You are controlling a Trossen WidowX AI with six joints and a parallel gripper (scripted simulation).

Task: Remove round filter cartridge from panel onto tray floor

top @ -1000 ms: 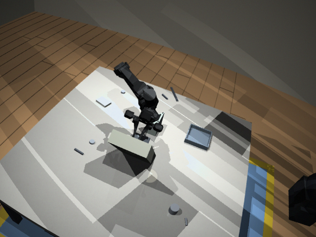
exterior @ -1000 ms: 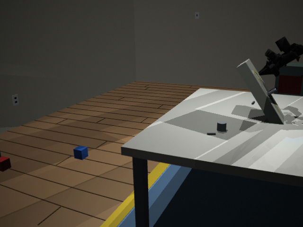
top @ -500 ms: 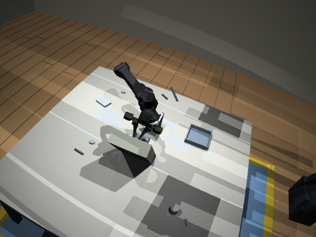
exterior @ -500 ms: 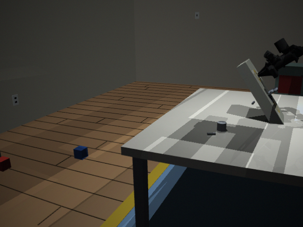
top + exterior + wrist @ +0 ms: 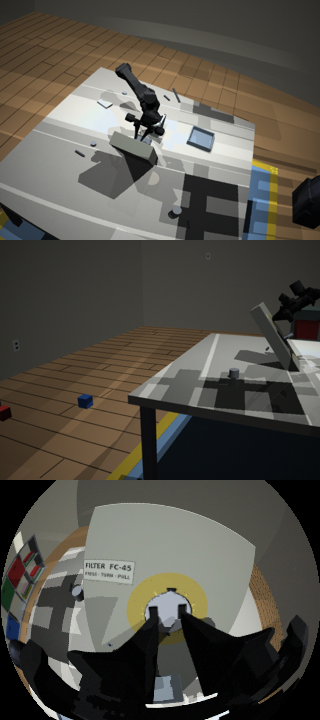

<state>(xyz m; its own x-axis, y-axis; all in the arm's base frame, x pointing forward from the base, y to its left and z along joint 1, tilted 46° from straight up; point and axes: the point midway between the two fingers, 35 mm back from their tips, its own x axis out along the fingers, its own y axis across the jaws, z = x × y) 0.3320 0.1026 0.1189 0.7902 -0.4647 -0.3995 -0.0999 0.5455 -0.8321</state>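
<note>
My gripper tip is 2 cm short of the round filter cartridge and 1 cm above it. Round my gripper tip: grey service panel 3 cm behind, 9 cm below; blue-grey tray 41 cm behind, 30 cm to the left, 23 cm below.
</note>
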